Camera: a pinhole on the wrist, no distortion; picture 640 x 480 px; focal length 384.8 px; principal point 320.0 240.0 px. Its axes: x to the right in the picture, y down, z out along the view. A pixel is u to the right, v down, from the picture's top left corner.
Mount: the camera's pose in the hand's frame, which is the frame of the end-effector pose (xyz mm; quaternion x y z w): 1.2 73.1 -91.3 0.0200 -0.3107 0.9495 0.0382
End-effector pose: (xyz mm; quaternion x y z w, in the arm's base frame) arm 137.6 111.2 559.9 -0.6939 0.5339 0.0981 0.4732
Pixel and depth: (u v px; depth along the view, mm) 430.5 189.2 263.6
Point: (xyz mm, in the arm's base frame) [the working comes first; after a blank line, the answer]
In the camera's frame: 75.7 -34.8 263.6

205.8 265.5 553.0
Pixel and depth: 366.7 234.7 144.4
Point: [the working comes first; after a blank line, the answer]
In the camera's frame: 17.5 -2.0 144.4

150.0 141.0 559.7
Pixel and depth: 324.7 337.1 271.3
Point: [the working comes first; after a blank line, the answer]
In the camera's frame: 3.3 68.5 271.3

286.7 177.8 594.5
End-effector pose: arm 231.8 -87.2 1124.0 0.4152 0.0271 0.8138 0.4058
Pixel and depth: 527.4 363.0 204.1
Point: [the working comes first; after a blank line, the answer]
In the camera's frame: 110.0 65.2 204.1

356.7 -112.7 1043.0
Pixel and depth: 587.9 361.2 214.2
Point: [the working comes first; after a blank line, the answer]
In the camera's frame: 149.1 67.5 214.2

379.3 -138.4 1021.5
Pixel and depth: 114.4 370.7 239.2
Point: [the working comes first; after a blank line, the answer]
In the camera's frame: -127.8 81.2 239.2

313.2 79.4 1181.8
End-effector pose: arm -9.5 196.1 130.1 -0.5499 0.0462 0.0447 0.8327
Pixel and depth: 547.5 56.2 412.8
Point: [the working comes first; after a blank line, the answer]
In the camera's frame: 244.1 -197.2 412.8

-216.9 534.5 301.5
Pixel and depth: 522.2 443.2 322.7
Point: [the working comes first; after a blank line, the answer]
In the camera's frame: 169.6 170.4 322.7

-152.8 168.9 406.4
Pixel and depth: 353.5 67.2 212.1
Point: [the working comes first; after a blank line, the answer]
In the camera's frame: 18.5 -95.2 212.1

-14.9 331.8 161.3
